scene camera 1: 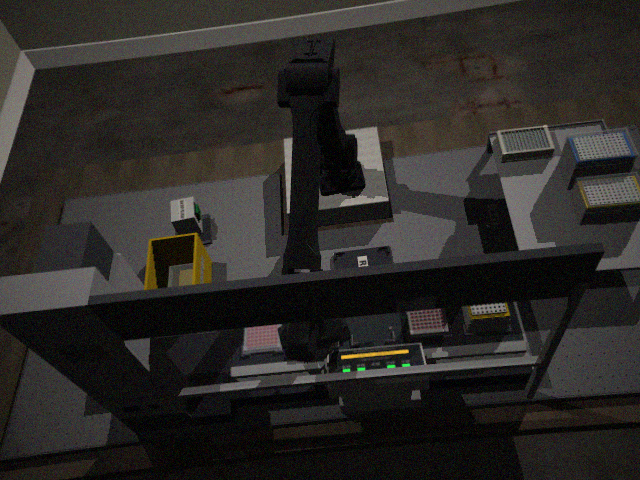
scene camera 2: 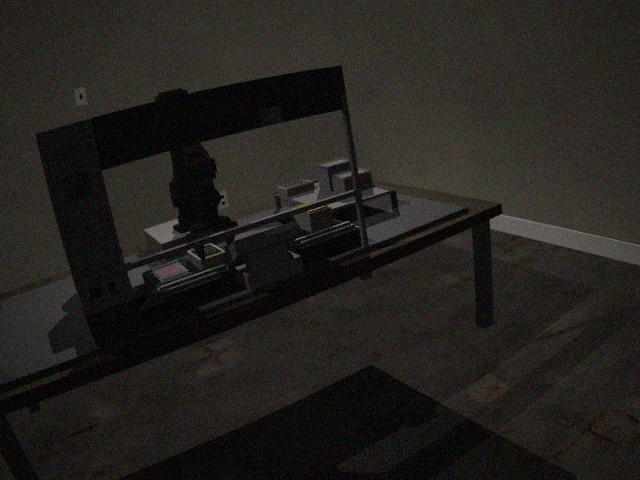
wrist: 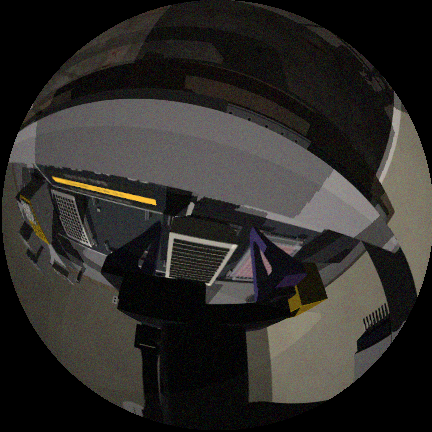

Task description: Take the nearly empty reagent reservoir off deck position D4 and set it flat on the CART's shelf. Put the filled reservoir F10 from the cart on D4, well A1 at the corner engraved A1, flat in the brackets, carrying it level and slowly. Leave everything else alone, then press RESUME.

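Where they show: gripper, between the fingertips: (scene camera 1: 318, 348) (scene camera 2: 217, 255) (wrist: 205, 227); arm's base, origin of its link: (scene camera 1: 341, 180).
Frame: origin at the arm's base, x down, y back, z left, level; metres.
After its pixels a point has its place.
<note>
The nearly empty reservoir (wrist: 200, 259) (scene camera 2: 220, 251) @(y -0.445, x -0.023, z -0.097 m), white-rimmed with ribs, sits at deck position D4. My gripper (wrist: 206, 229) @(y -0.484, x -0.030, z -0.126 m) is open and empty, its two fingers standing apart on either side of the reservoir in the wrist view; their height over it is hard to tell. In scene camera 1 the arm hides the reservoir and the fingertips are too dark to make out. The filled reservoir F10 (scene camera 1: 524, 141) @(y -0.010, x -0.025, z 0.481 m) (scene camera 2: 297, 186) @(y -0.050, x -0.030, z 0.463 m) stands on the cart (scene camera 1: 521, 193) @(y -0.153, x 0.001, z 0.430 m) at its back left corner. A dark pad marked R (scene camera 1: 362, 260) @(y -0.230, x 0.052, z 0.013 m) lies behind the deck; the word RESUME is not readable.
The gantry beam (scene camera 1: 372, 281) @(y -0.604, x -0.473, z -0.009 m) (scene camera 2: 258, 100) @(y -0.607, x -0.434, z 0.025 m) crosses above the deck, with a front rail (scene camera 1: 289, 384) @(y -0.587, x -0.118, z -0.186 m) lower down. A pink plate (scene camera 1: 261, 337) (wrist: 287, 252) and a red-welled plate (scene camera 1: 427, 320) flank the middle. The status console (scene camera 1: 374, 354), yellow bin (scene camera 1: 203, 258) @(y -0.187, x -0.023, z -0.373 m) and cart tip racks (scene camera 1: 602, 147) @(y -0.142, x -0.103, z 0.600 m) (scene camera 1: 610, 191) @(y -0.245, x -0.070, z 0.585 m) stand around.
</note>
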